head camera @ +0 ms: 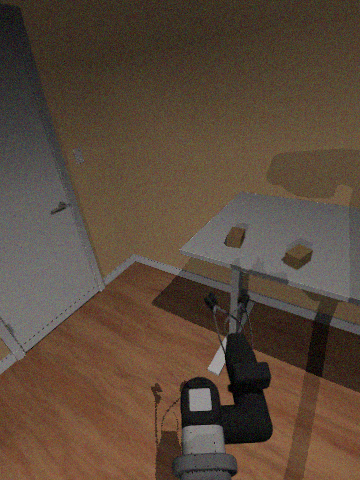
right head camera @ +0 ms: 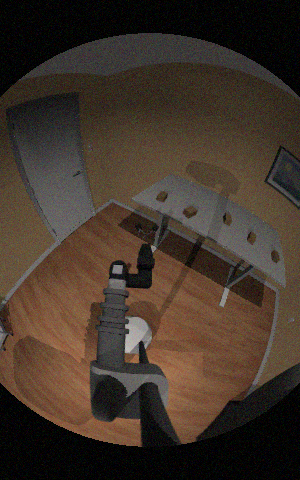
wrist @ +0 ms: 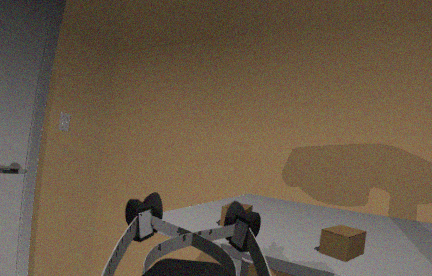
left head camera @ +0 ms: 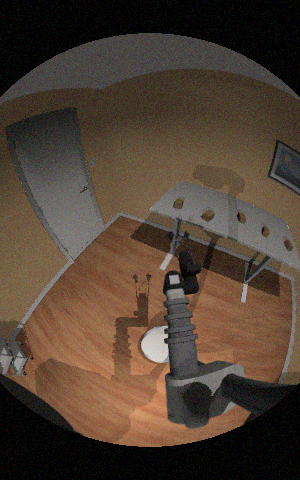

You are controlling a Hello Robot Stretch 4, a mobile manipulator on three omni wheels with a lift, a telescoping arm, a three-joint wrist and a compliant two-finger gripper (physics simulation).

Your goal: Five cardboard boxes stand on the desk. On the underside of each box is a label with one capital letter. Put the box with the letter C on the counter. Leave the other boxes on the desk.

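Seen in the pictures: gripper, fingertip midpoint: (head camera: 225, 293) (right head camera: 146, 223) (wrist: 193, 212) (left head camera: 177, 231); robot's base, origin of the base link: (right head camera: 131, 333) (left head camera: 161, 342).
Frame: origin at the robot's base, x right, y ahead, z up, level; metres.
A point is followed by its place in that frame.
Five brown boxes stand in a row on the white desk (head camera: 270, 220) {z 0.922, x 0.423, y 1.205 m} (left head camera: 187, 192) {z 0.922, x 0.372, y 1.286 m} (right head camera: 172, 185) {z 0.922, x 0.338, y 1.300 m} (wrist: 285, 225) {z 0.922, x 0.358, y 1.057 m}: the leftmost box (head camera: 235, 237) {z 0.972, x 0.196, y 0.985 m} (left head camera: 178, 203) {z 0.971, x 0.197, y 0.987 m} (right head camera: 162, 196) {z 0.971, x 0.207, y 0.982 m} (wrist: 247, 208) {z 0.971, x 0.232, y 1.012 m}, the second box (head camera: 298, 256) {z 0.972, x 0.398, y 0.818 m} (left head camera: 207, 215) {z 0.970, x 0.390, y 0.817 m} (right head camera: 190, 211) {z 0.972, x 0.406, y 0.819 m} (wrist: 343, 242) {z 0.959, x 0.389, y 0.809 m}, the middle box (left head camera: 241, 217) {z 0.969, x 0.730, y 0.795 m} (right head camera: 227, 218) {z 0.972, x 0.736, y 0.800 m}, the fourth box (left head camera: 265, 231) {z 0.969, x 0.915, y 0.618 m} (right head camera: 251, 237) {z 0.972, x 0.915, y 0.618 m} and the rightmost box (left head camera: 288, 244) {z 0.967, x 1.164, y 0.447 m} (right head camera: 275, 256) {z 0.969, x 1.160, y 0.439 m}. Their undersides and letters are hidden. My gripper (head camera: 227, 301) {z 1.047, x 0.088, y 0.581 m} (left head camera: 179, 235) {z 1.047, x 0.088, y 0.581 m} (right head camera: 146, 229) (wrist: 193, 212) {z 1.047, x 0.088, y 0.581 m} is open and empty, in front of the desk's left end. The counter does not show.
A grey door (head camera: 45, 240) {z 0.707, x -1.043, y 1.570 m} (left head camera: 57, 185) {z 1.128, x -1.125, y 1.438 m} (right head camera: 50, 165) {z 1.161, x -1.126, y 1.437 m} is in the wall to the left. Desk legs (head camera: 235, 300) {z 0.362, x 0.262, y 1.208 m} (right head camera: 162, 230) stand below the desk top. A framed picture (left head camera: 287, 167) {z 1.529, x 1.405, y 0.983 m} (right head camera: 286, 175) {z 1.526, x 1.393, y 0.990 m} hangs at the right. A metal cart (left head camera: 20, 361) {z 0.101, x -1.931, y -0.711 m} stands at the far left.
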